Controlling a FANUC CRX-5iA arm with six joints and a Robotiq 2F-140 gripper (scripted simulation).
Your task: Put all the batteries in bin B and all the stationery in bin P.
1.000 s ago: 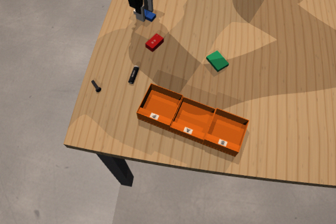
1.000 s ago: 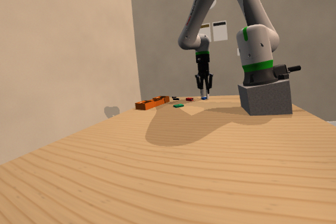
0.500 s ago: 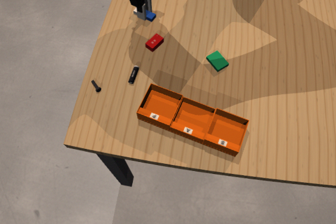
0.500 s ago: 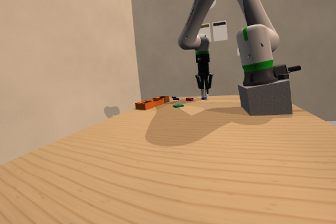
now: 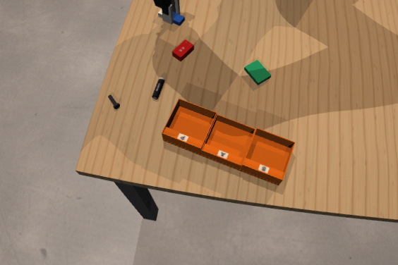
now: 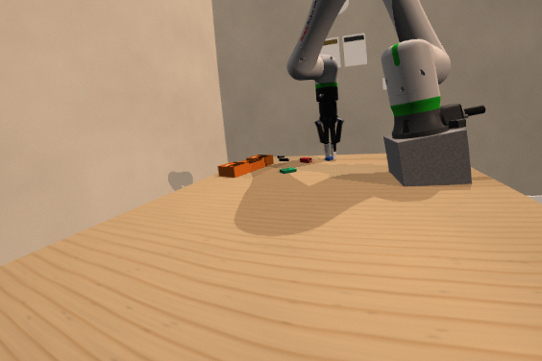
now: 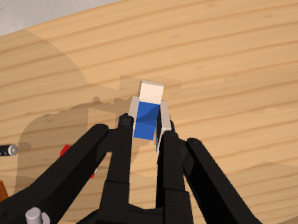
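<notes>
Now: the red battery pack 100 mm ahead of my hand, 50 mm to the left of it and 30 mm below it. Also, from my hand: white-and-blue eraser: 10 mm to the right, 30 mm below; then black cylindrical battery: 210 mm ahead, 10 mm to the right, 30 mm below; then green pad: 150 mm ahead, 210 mm to the left, 30 mm below.
</notes>
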